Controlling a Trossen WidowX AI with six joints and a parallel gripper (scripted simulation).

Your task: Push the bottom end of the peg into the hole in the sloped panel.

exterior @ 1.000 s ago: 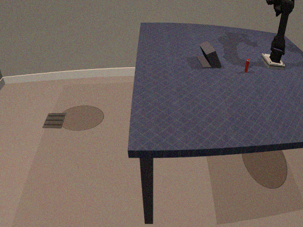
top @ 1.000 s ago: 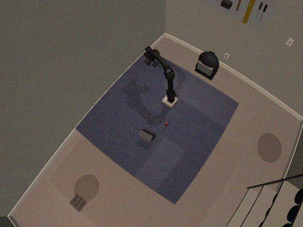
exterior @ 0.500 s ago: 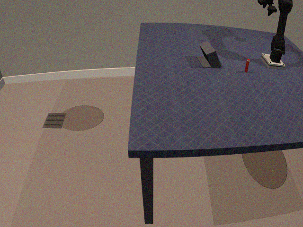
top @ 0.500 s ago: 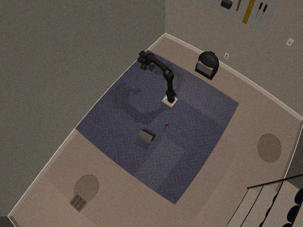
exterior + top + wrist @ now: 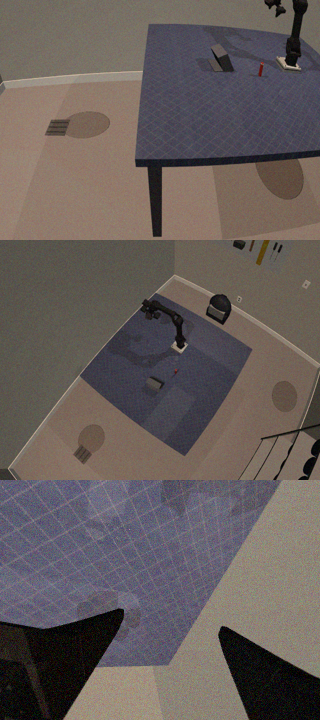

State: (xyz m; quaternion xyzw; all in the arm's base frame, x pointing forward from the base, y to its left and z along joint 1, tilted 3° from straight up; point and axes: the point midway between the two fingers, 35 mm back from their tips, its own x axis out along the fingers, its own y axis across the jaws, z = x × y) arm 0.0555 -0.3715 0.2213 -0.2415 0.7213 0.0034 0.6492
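Now: gripper tip 53 cm to the right of the red peg, 19 cm short of it and 18 cm above it. Also, from my gripper tip: grey sloped panel: 47 cm to the left, 39 cm ahead, 19 cm below.
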